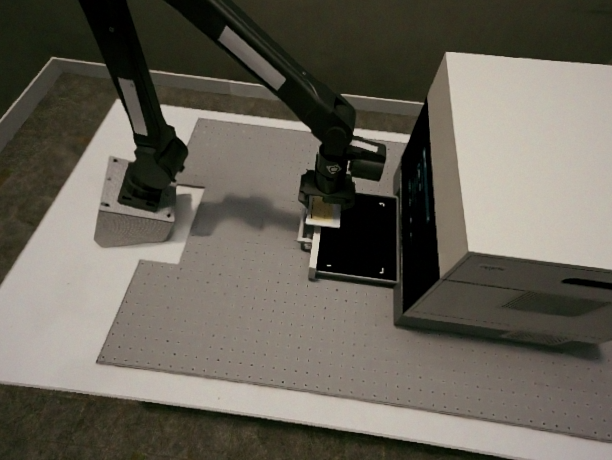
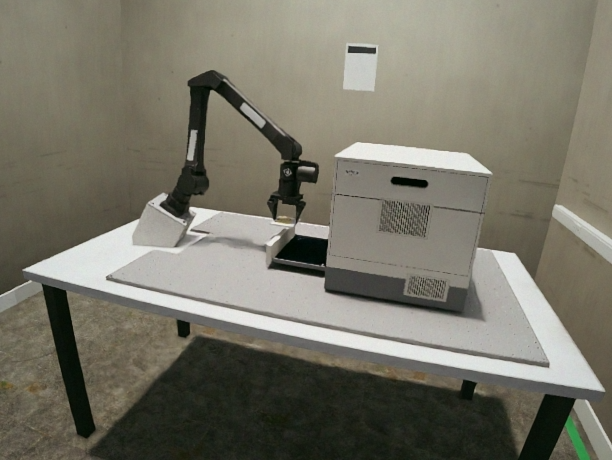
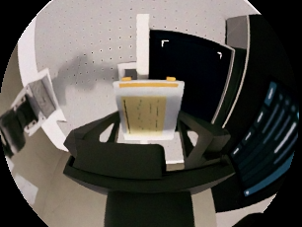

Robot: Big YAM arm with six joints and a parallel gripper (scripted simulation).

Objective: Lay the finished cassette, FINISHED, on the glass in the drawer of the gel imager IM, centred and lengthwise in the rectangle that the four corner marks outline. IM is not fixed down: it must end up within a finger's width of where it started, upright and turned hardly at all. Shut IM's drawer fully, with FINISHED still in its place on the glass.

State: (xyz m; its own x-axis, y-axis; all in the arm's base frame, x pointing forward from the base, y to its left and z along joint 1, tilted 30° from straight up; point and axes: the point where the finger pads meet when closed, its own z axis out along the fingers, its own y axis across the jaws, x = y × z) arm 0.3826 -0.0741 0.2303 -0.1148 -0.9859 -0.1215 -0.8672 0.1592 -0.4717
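The cassette is 10 mm to the left of my hand and 10 mm below it. From my hand the other things lie so: drawer: 100 mm ahead, 20 mm to the right, 90 mm below.
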